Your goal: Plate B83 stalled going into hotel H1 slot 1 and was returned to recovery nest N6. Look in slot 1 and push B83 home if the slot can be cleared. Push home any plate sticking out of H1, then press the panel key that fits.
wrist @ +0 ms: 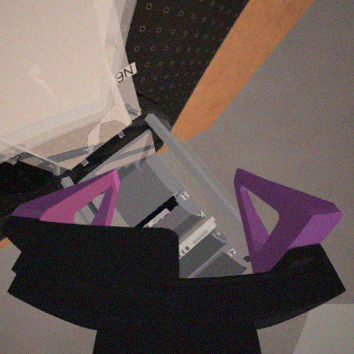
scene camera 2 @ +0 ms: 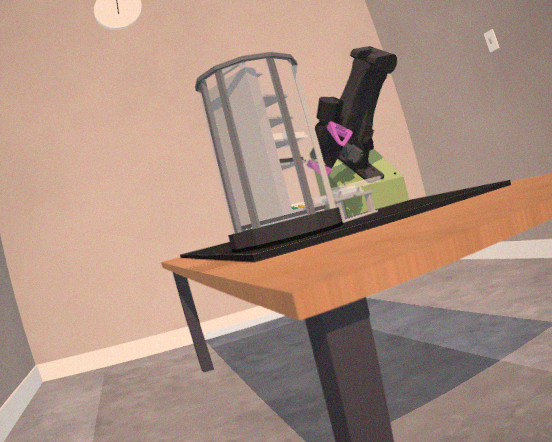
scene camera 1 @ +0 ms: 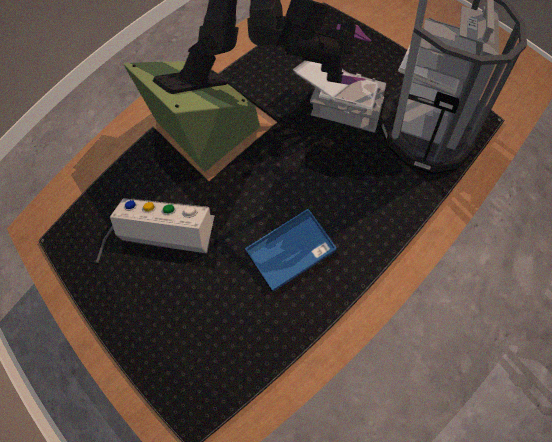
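My gripper [scene camera 1: 366, 59], visible also as the gripper [scene camera 2: 332, 161] and the gripper [wrist: 176, 175], is open and holds nothing. A grey slotted plate rack [scene camera 2: 274, 184] is in view, and the wrist view shows the rack [wrist: 153, 162] too. A blue tray [scene camera 1: 286, 252] is also visible.
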